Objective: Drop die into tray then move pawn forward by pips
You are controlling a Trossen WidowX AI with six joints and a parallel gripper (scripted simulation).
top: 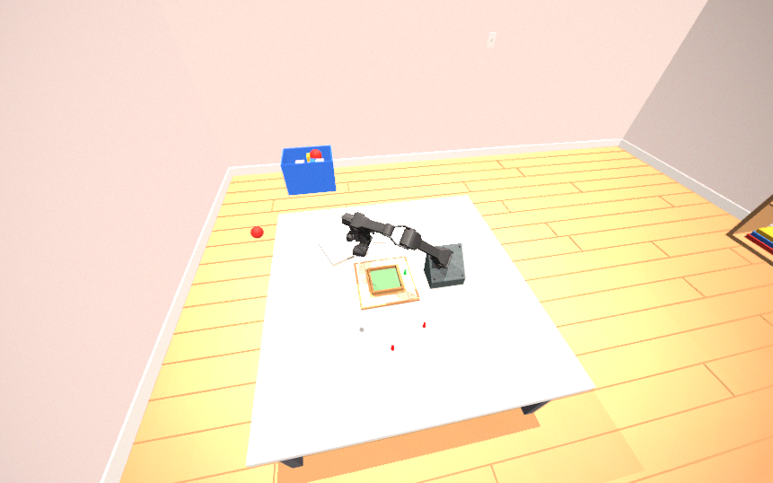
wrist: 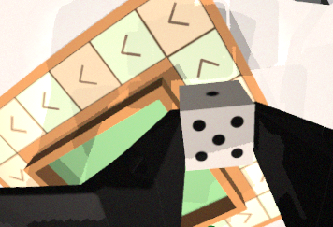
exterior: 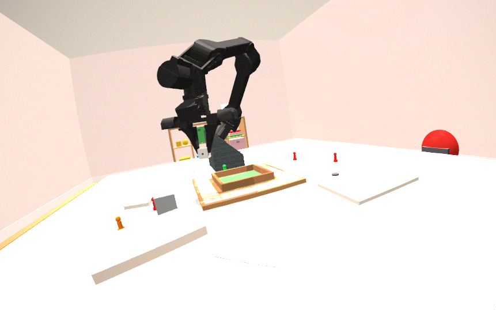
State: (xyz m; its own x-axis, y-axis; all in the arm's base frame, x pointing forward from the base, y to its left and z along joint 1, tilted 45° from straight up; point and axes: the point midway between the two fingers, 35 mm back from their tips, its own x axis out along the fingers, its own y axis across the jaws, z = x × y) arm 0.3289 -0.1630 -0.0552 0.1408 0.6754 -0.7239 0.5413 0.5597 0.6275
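The green pawn is 18 cm behind my gripper tip, 11 cm to the left of it and 10 cm below it. The rest, counted from my gripper tip: grey block (12 cm to the right, 10 cm below); then green tray floor (12 cm to the left, 12 cm below, 7 cm behind); then white die (right at my gripper tip).
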